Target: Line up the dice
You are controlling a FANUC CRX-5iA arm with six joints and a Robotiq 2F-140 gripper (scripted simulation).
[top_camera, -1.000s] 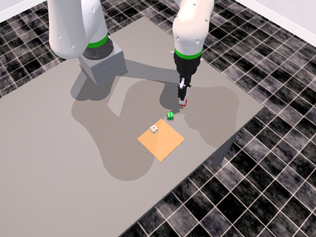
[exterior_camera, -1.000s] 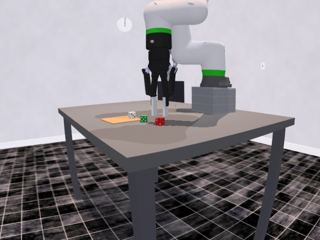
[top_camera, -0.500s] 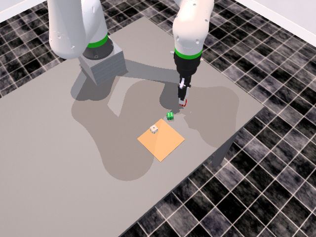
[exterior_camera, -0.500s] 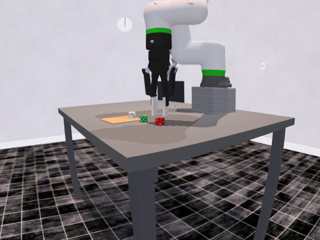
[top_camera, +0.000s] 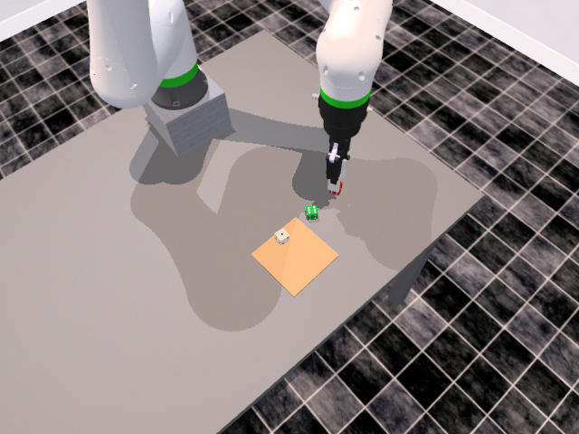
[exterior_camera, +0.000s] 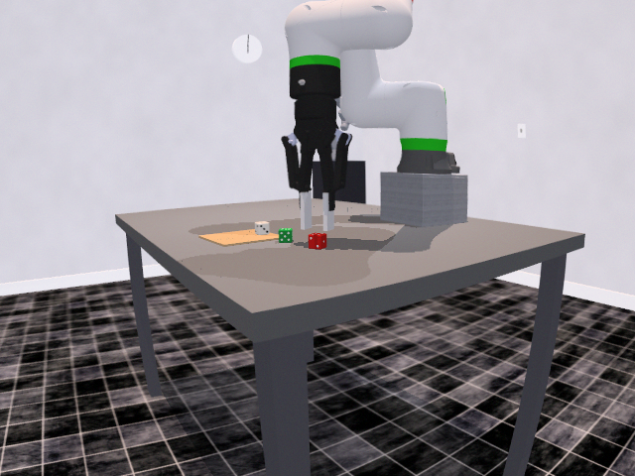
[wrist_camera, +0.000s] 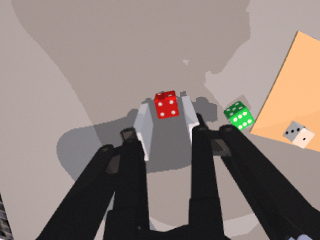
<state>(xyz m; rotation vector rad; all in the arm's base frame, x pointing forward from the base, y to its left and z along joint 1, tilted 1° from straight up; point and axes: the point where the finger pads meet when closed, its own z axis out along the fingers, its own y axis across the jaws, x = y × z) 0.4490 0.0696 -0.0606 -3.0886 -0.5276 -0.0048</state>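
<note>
Right now my hand is 50 mm above the red die. Round my hand: white die 10 mm behind, 190 mm to the right, 50 mm below; green die 90 mm to the right, 50 mm below; mat 30 mm ahead, 200 mm to the right, 60 mm below.
</note>
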